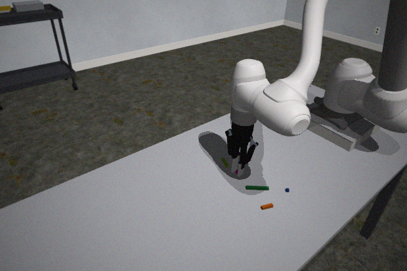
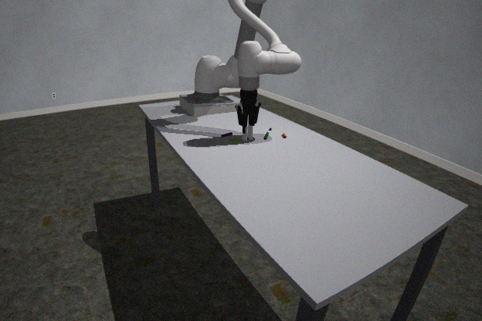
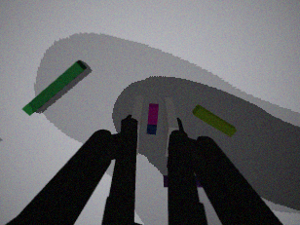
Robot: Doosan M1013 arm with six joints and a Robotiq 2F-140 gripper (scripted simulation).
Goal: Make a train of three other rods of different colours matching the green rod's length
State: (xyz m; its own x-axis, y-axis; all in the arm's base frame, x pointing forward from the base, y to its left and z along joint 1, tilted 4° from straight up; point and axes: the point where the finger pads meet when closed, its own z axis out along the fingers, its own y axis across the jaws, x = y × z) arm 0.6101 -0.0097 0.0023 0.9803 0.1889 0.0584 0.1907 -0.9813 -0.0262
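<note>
Now: hand 3 cm above the magenta rod and 1 cm past it. From my hand the other things lie so: lime rod 7 cm to the right, 3 cm below; purple rod 8 cm behind, 7 cm to the right, 3 cm below; green rod 10 cm to the left, 3 cm below.
</note>
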